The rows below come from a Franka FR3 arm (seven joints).
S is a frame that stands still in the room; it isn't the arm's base.
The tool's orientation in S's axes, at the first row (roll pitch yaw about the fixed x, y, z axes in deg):
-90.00 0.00 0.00
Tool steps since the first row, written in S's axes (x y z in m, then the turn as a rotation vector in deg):
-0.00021 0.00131 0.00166 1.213 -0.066 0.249
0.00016 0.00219 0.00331 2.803 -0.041 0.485
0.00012 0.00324 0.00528 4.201 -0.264 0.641
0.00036 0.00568 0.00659 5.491 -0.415 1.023
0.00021 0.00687 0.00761 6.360 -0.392 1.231
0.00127 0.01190 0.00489 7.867 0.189 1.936
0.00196 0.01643 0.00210 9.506 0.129 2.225
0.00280 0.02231 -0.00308 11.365 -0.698 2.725
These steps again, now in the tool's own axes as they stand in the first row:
-0.00021 -0.00166 0.00131 1.213 -0.249 -0.066
0.00016 -0.00331 0.00219 2.803 -0.485 -0.041
0.00012 -0.00528 0.00324 4.201 -0.641 -0.264
0.00036 -0.00659 0.00568 5.491 -1.023 -0.415
0.00021 -0.00761 0.00687 6.360 -1.231 -0.392
0.00127 -0.00489 0.01190 7.867 -1.936 0.189
0.00196 -0.00210 0.01643 9.506 -2.225 0.129
0.00280 0.00308 0.02231 11.365 -2.725 -0.698

